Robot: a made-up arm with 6 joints. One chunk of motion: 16 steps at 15 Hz.
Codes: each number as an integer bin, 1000 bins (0 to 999) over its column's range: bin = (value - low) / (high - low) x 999, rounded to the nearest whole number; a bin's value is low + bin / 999 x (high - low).
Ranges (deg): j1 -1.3..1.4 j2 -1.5..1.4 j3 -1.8..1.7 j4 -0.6..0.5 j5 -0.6..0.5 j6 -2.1..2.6
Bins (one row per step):
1: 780 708 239 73 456 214
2: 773 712 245 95 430 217
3: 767 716 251 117 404 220
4: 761 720 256 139 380 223
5: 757 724 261 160 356 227
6: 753 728 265 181 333 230
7: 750 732 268 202 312 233
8: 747 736 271 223 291 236
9: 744 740 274 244 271 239
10: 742 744 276 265 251 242
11: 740 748 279 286 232 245
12: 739 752 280 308 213 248
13: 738 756 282 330 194 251
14: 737 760 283 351 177 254
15: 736 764 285 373 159 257
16: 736 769 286 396 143 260
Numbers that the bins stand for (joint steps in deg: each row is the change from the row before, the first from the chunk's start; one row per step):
1: 0.808 0.555 -0.963 -0.520 -0.098 -1.093
2: 0.789 0.567 -0.942 -0.495 -0.127 -1.079
3: 0.773 0.578 -0.921 -0.471 -0.155 -1.065
4: 0.757 0.590 -0.903 -0.447 -0.182 -1.051
5: 0.746 0.602 -0.886 -0.424 -0.208 -1.032
6: 0.735 0.613 -0.872 -0.401 -0.233 -1.018
7: 0.727 0.625 -0.861 -0.378 -0.256 -1.004
8: 0.719 0.637 -0.851 -0.354 -0.280 -0.990
9: 0.711 0.648 -0.840 -0.331 -0.302 -0.976
10: 0.705 0.660 -0.833 -0.308 -0.324 -0.961
11: 0.700 0.671 -0.823 -0.285 -0.345 -0.947
12: 0.697 0.683 -0.819 -0.261 -0.365 -0.933
13: 0.695 0.695 -0.812 -0.237 -0.386 -0.919
14: 0.692 0.706 -0.809 -0.214 -0.405 -0.905
15: 0.689 0.718 -0.802 -0.189 -0.425 -0.891
16: 0.689 0.732 -0.798 -0.164 -0.443 -0.877

